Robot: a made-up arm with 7 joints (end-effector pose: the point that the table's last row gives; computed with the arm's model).
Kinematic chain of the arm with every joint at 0, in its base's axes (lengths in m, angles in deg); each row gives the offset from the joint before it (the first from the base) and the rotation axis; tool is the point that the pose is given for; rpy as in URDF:
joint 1: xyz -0.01 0 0.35 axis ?
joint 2: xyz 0 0 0.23 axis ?
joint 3: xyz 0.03 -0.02 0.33 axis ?
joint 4: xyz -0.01 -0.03 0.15 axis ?
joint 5: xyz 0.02 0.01 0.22 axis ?
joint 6: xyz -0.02 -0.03 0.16 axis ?
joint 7: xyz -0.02 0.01 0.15 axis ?
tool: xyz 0.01 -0.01 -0.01 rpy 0 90 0
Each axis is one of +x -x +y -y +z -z.
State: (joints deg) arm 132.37 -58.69 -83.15 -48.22 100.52 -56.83 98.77
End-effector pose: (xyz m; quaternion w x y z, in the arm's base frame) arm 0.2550 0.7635 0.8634 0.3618 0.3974 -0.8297 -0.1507
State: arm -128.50 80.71 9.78 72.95 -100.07 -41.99 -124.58
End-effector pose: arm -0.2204 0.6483 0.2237 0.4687 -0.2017 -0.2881 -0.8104
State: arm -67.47 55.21 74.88 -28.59 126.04 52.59 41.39
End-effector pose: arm 0.0197 0.7001 1.1675 0.2686 0.8379 0.1413 -0.4537
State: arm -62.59 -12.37 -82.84 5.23 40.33 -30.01 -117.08
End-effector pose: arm -0.0755 -0.2186 1.5312 0.0516 0.7125 0.4596 -0.5277
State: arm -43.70 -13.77 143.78 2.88 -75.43 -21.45 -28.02
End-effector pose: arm -0.2491 -0.1758 1.5231 0.8653 0.0116 0.5008 0.0186
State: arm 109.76 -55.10 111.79 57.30 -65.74 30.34 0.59
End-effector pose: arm -0.2055 0.7594 0.8718 0.7658 0.5755 -0.0421 -0.2840
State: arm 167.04 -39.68 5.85 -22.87 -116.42 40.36 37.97
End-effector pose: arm 0.6991 0.1179 1.2180 0.1242 -0.2062 -0.6509 0.7200
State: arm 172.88 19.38 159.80 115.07 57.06 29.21 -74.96
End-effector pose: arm 0.2721 0.1482 0.9360 0.1599 -0.0243 -0.9857 -0.0469
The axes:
joint 1: -z
joint 2: +y
joint 3: -z
joint 4: +y
joint 5: -z
joint 6: +y
joint 7: -z

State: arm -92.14 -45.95 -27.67 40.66 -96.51 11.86 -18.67
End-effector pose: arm -0.1313 -0.3618 1.4240 0.2610 0.8135 0.2896 -0.4315
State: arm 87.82 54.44 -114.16 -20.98 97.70 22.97 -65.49
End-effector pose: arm -0.1531 -0.8731 1.0146 0.5537 0.5179 0.4807 0.4406
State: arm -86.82 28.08 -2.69 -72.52 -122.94 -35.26 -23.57
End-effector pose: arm 0.1250 -0.0322 1.4112 0.1567 0.4763 0.5830 -0.6393
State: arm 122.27 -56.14 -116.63 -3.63 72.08 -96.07 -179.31
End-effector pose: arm 0.2492 0.6681 0.9900 0.4760 0.6981 -0.5218 0.1175
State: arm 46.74 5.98 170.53 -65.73 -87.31 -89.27 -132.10
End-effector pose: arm 0.4150 -0.1413 1.1880 0.0990 0.4202 -0.8838 -0.1803
